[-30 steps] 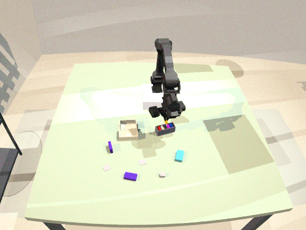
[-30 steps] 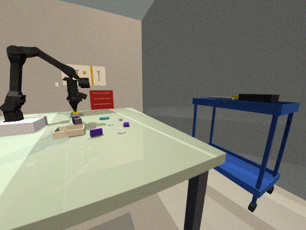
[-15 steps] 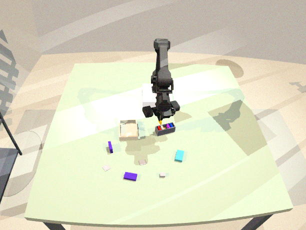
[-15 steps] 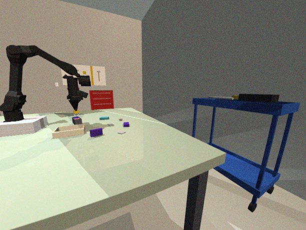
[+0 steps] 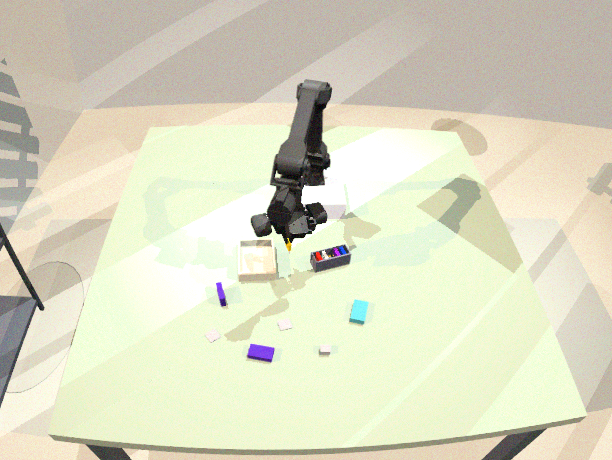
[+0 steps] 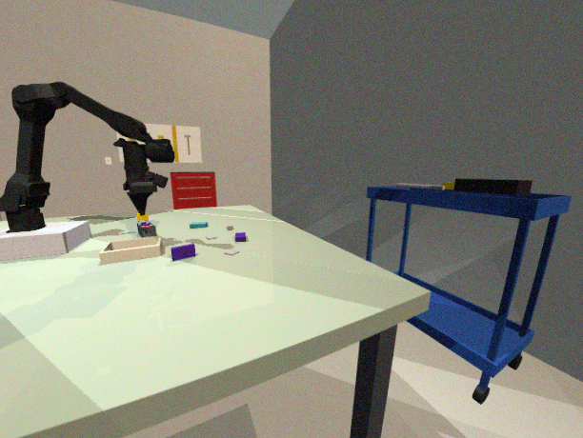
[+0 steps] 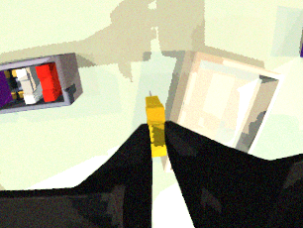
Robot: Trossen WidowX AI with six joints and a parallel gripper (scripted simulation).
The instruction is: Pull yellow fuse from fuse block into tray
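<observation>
Right now the beige tray is 2 cm behind my gripper tip, 9 cm to the right of it and 9 cm below it. The rest, counted from my gripper tip: yellow fuse 1 cm below; red fuse 9 cm to the left, 7 cm below; white fuse 1 cm behind, 10 cm to the left, 7 cm below.
</observation>
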